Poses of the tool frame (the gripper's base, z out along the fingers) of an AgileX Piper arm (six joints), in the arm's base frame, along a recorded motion.
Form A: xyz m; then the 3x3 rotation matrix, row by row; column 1 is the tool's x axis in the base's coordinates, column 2 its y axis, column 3 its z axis. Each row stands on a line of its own.
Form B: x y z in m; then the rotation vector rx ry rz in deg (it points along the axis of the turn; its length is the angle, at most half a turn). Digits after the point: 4 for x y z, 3 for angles. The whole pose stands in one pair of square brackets.
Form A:
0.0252 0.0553 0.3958
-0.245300 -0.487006 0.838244
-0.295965 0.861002 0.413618
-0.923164 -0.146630 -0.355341
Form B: [0.0252 0.0553 0.3958 -33.679 105.886 11.484]
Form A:
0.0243 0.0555 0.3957
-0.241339 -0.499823 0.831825
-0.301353 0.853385 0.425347
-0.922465 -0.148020 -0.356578
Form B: [0.0243 0.0555 0.3957 -34.550 105.711 11.960]
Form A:
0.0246 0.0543 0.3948
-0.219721 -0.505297 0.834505
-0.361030 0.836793 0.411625
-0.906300 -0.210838 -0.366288
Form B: [0.0246 0.0543 0.3948 -37.596 105.141 8.713]
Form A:
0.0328 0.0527 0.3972
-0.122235 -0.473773 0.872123
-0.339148 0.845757 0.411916
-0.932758 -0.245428 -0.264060
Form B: [0.0328 0.0527 0.3972 -36.077 99.057 7.389]
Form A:
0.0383 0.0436 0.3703
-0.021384 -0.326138 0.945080
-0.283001 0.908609 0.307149
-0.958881 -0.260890 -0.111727
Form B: [0.0383 0.0436 0.3703 -27.567 92.398 2.093]
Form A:
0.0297 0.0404 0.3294
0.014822 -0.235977 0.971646
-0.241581 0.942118 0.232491
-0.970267 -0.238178 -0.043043
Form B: [0.0297 0.0404 0.3294 -21.781 89.865 -0.259]
